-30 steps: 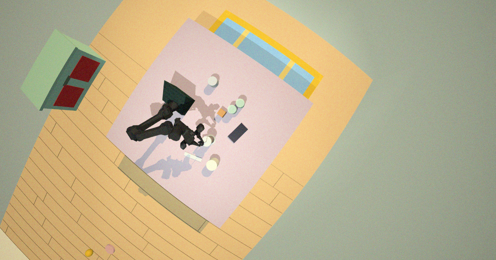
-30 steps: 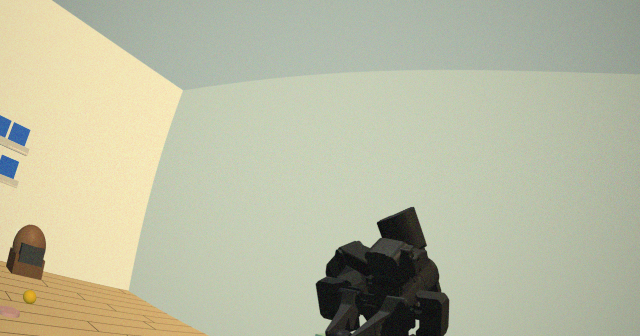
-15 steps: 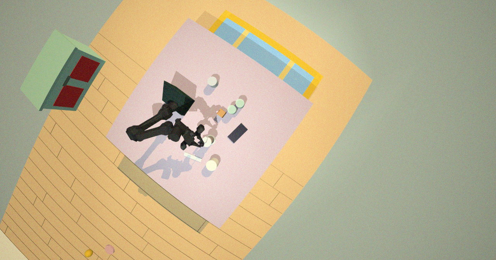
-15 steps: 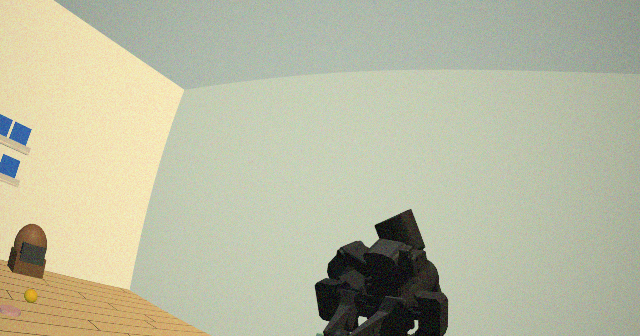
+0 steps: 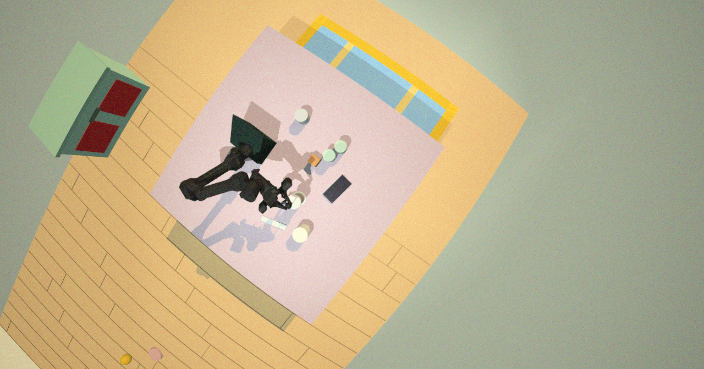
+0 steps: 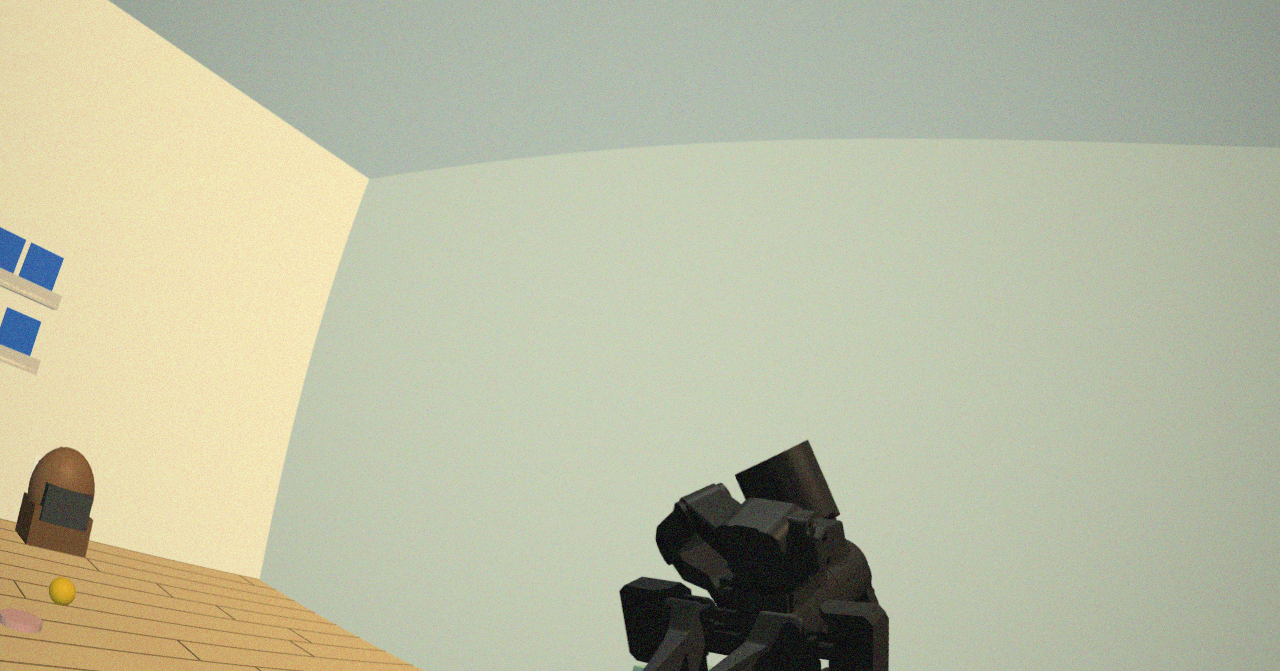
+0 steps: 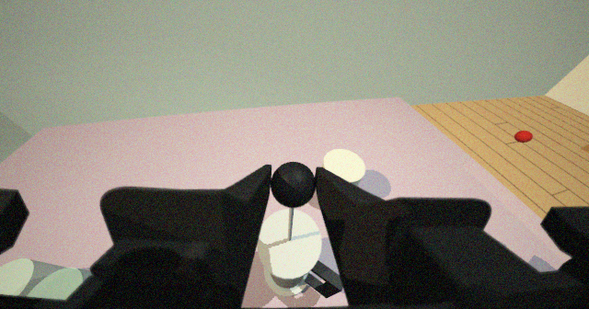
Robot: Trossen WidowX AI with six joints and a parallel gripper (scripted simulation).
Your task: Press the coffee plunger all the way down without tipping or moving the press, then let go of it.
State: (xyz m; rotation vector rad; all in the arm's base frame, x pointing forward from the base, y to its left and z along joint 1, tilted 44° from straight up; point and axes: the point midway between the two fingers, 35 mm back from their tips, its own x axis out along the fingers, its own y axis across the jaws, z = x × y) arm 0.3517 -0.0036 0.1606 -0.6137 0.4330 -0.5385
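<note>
Right now my gripper tip is 13 cm above the coffee press and 3 cm past it. The rest, counted from my gripper tip: orange cube: 23 cm to the left, 23 cm below, 3 cm behind.
</note>
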